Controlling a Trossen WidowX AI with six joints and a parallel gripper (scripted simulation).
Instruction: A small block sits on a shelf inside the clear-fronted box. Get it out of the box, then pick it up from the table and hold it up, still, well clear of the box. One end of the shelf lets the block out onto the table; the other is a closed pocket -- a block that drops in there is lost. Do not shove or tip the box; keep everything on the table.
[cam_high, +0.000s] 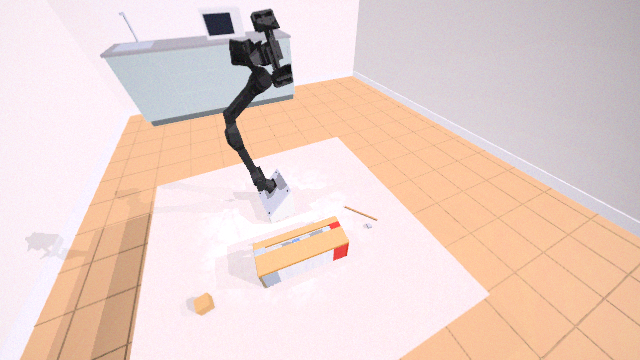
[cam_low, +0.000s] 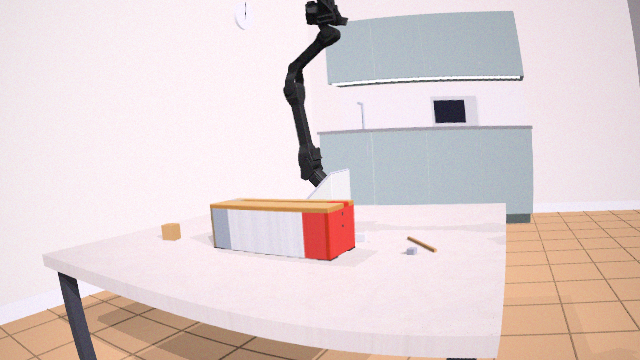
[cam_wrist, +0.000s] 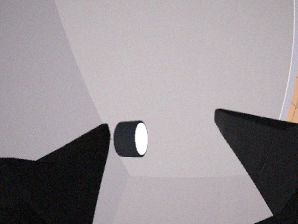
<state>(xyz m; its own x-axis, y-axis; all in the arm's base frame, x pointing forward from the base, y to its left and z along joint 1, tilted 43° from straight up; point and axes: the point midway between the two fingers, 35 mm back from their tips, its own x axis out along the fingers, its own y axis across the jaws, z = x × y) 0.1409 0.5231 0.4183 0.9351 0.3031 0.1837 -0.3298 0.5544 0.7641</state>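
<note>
Now: gripper tip 730 mm above the box, 130 mm short of it and 80 mm to the left of it. From my gripper tip the other things lie so: blue block (710 mm below, 150 mm ahead, 90 mm to the right); then thin wooden stick (790 mm below, 290 mm to the left, 90 mm ahead); then grey piece (790 mm below, 290 mm to the left, 180 mm ahead).
</note>
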